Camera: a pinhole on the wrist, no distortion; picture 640 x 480 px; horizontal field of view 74.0 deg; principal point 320.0 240.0 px. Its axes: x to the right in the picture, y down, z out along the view. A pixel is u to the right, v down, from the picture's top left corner.
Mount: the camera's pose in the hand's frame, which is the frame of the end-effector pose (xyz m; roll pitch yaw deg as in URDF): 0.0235 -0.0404 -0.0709 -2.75 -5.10 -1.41
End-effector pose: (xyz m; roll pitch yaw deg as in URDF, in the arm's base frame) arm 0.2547 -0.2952 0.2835 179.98 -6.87 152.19
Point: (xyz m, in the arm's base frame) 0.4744 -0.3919 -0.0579
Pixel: 41 271
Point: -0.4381 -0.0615 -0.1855
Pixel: outside the picture
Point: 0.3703 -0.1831 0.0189
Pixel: 222 455
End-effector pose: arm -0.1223 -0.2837 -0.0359 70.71 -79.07 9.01
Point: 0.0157 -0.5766 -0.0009
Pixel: 400 38
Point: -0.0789 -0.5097 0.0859
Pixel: 506 192
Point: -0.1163 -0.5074 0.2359
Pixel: outside the picture
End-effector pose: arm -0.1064 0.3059 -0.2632 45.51 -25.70 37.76
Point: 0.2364 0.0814 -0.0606
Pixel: 555 77
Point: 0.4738 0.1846 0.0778
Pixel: outside the picture
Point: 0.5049 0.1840 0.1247
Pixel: outside the picture
